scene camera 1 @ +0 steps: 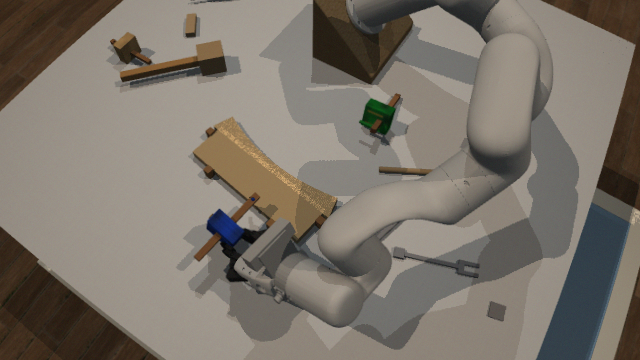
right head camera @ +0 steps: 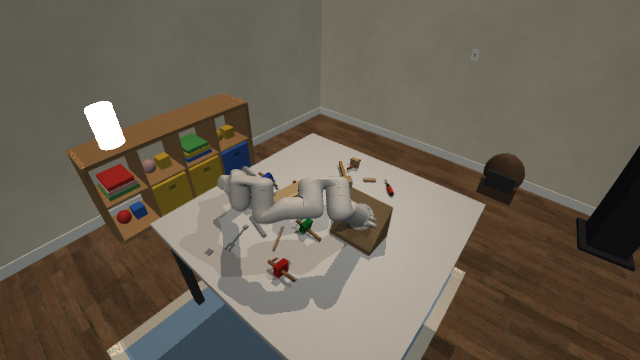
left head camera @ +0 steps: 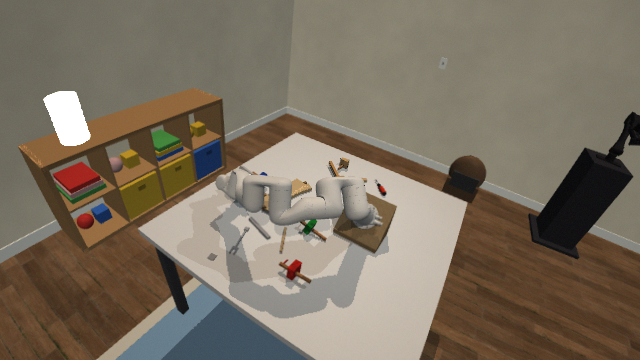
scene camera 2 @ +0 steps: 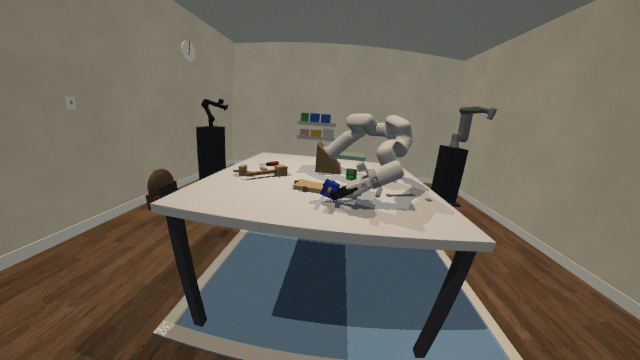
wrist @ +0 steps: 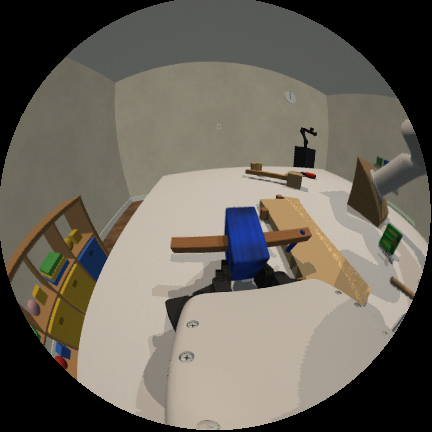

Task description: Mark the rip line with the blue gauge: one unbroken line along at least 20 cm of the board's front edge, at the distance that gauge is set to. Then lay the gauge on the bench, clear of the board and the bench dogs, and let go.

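Seen in the pictures: gripper, fingertip midpoint: (scene camera 1: 232, 239) (scene camera 2: 332, 195) (wrist: 240, 269); arm's base, origin of the base link: (scene camera 1: 366, 8) (right head camera: 360, 217) (scene camera 2: 329, 153) (wrist: 376, 184).
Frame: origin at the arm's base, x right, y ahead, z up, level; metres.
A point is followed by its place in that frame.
The blue gauge (scene camera 1: 225, 227) {x -0.005, y 0.607, z -0.023 m} (wrist: 246, 242) {x -0.018, y 0.609, z -0.027 m} (scene camera 2: 330, 188) {x 0.005, y 0.637, z -0.039 m} has a blue block on a brown beam. My gripper (scene camera 1: 240, 242) {x -0.008, y 0.607, z -0.082 m} (wrist: 240, 269) {x -0.008, y 0.607, z -0.082 m} is shut on its block and holds it beside the board's long edge. The pale wooden board (scene camera 1: 260, 175) {x 0.018, y 0.459, z -0.090 m} (wrist: 310, 240) {x 0.002, y 0.468, z -0.090 m} (scene camera 2: 307, 185) {x 0.108, y 0.467, z -0.090 m} lies between small brown bench dogs, one at its left in scene camera 1 (scene camera 1: 208, 171) {x 0.116, y 0.504, z -0.085 m} and one at its right end (scene camera 1: 320, 221) {x -0.138, y 0.494, z -0.085 m}. The beam's end with the blue pin reaches the board's near edge; the block stands apart from that edge. Pin contact is unclear. No drawn line can be made out.
A green gauge (scene camera 1: 378, 116) {x -0.140, y 0.230, z -0.061 m} (wrist: 390, 239) {x -0.135, y 0.260, z -0.066 m}, a red gauge (left head camera: 294, 270) {x -0.418, y 0.140, z -0.048 m} (right head camera: 281, 267) {x -0.408, y 0.138, z -0.050 m} and a plain wooden gauge (scene camera 1: 127, 47) {x 0.485, y 0.319, z -0.067 m} lie on the bench. A mallet (scene camera 1: 211, 57) {x 0.269, y 0.261, z -0.056 m}, a dowel (scene camera 1: 405, 171) {x -0.241, y 0.304, z -0.100 m}, a grey forked tool (scene camera 1: 435, 261) {x -0.370, y 0.457, z -0.104 m} and a screwdriver (left head camera: 381, 189) {x 0.381, y 0.015, z -0.089 m} also lie there.
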